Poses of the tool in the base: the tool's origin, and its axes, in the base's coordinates. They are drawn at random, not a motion.
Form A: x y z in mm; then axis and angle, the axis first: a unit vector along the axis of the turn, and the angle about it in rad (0 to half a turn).
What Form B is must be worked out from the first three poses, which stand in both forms.
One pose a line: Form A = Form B
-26.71 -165.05 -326.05 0.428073 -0.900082 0.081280 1.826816 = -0.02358 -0.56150 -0.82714 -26.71; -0.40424 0.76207 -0.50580 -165.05; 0.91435 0.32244 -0.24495 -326.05; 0 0 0 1
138.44 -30.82 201.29 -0.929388 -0.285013 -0.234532 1.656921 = 0.85204 0.52134 -0.04724 138.44; 0.05401 0.00220 0.99854 -30.82; 0.52068 -0.85335 -0.02628 201.29; 0 0 0 1
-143.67 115.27 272.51 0.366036 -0.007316 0.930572 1.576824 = 0.12876 -0.93325 0.33536 -143.67; 0.92786 -0.00597 -0.37288 115.27; 0.34999 0.35918 0.86516 272.51; 0 0 0 1
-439.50 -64.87 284.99 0.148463 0.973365 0.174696 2.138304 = -0.50364 0.07488 0.86066 -439.50; 0.36950 0.91919 0.13626 -64.87; -0.78091 0.38664 -0.49061 284.99; 0 0 0 1
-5.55 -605.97 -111.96 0.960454 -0.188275 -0.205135 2.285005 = 0.87169 -0.14427 -0.46834 -5.55; -0.45428 -0.59635 -0.66181 -605.97; -0.18381 0.78965 -0.58538 -111.96; 0 0 0 1
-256.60 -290.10 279.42 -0.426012 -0.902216 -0.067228 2.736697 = -0.57085 0.76412 -0.30044 -256.60; 0.71115 0.64303 0.28422 -290.10; 0.41037 -0.05141 -0.91047 279.42; 0 0 0 1
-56.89 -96.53 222.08 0.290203 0.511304 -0.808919 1.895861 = -0.20826 0.96233 0.17480 -56.89; -0.57079 0.02556 -0.82070 -96.53; -0.79425 -0.27069 0.54396 222.08; 0 0 0 1
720.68 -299.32 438.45 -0.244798 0.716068 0.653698 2.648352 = -0.76809 -0.63920 0.03807 720.68; -0.02017 0.08358 0.99630 -299.32; -0.64002 0.76448 -0.07710 438.45; 0 0 0 1
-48.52 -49.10 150.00 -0.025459 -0.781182 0.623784 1.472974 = 0.09825 -0.60286 -0.79178 -48.52; 0.63875 0.64831 -0.41436 -49.10; 0.76312 -0.46503 0.44877 150.00; 0 0 0 1
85.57 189.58 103.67 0.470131 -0.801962 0.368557 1.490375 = 0.28360 -0.71410 -0.64002 85.57; 0.02063 0.67181 -0.74044 189.58; 0.95872 0.19679 0.20526 103.67; 0 0 0 1
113.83 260.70 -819.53 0.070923 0.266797 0.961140 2.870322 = -0.95356 -0.22039 0.20533 113.83; 0.29470 -0.82367 0.48448 260.70; 0.06235 0.52249 0.85037 -819.53; 0 0 0 1
